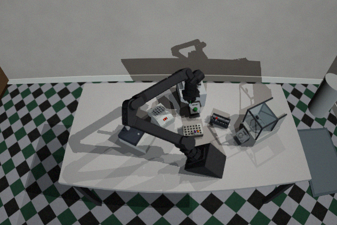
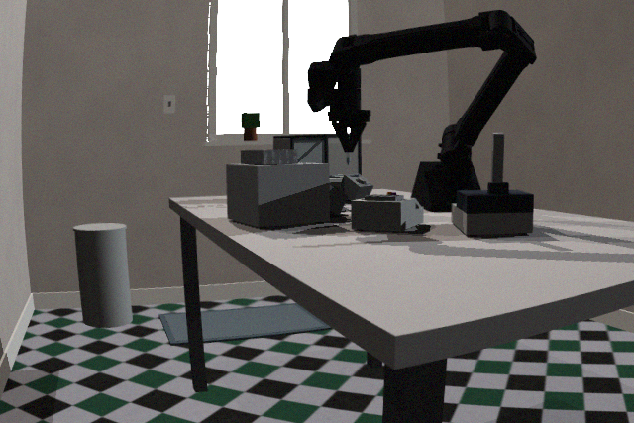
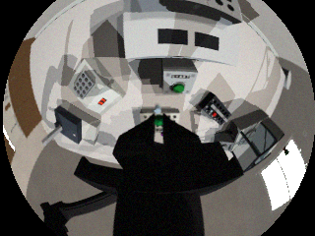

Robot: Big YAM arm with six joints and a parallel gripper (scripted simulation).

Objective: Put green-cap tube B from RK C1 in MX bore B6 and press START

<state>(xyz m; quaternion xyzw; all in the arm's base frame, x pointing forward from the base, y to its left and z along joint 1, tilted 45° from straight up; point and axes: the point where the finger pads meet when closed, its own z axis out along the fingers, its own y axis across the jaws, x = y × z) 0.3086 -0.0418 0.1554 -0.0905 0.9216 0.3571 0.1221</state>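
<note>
Now: the bore block 20 cm ahead of my hand, 1 cm to the left of it and 2 cm below it. Round my hand: tube B 2 cm below; then tube rack RK 11 cm behind, 4 cm to the right, 15 cm below; then green start key 3 cm ahead, 4 cm to the right, 10 cm below.
</note>
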